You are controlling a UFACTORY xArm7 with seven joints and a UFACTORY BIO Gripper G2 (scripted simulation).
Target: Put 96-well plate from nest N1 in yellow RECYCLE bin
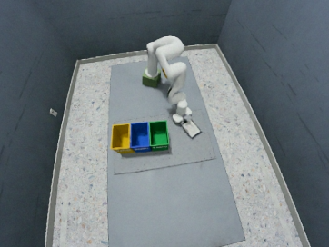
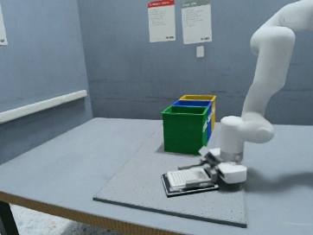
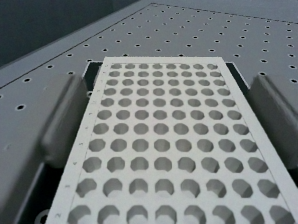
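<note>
Right now the white 96-well plate is 10 mm below my hand. Also, from my hand: black plate nest: 20 mm below; blue bin: 400 mm to the right, 90 mm ahead, 60 mm above; green bin: 270 mm to the right, 80 mm ahead, 60 mm above.
</note>
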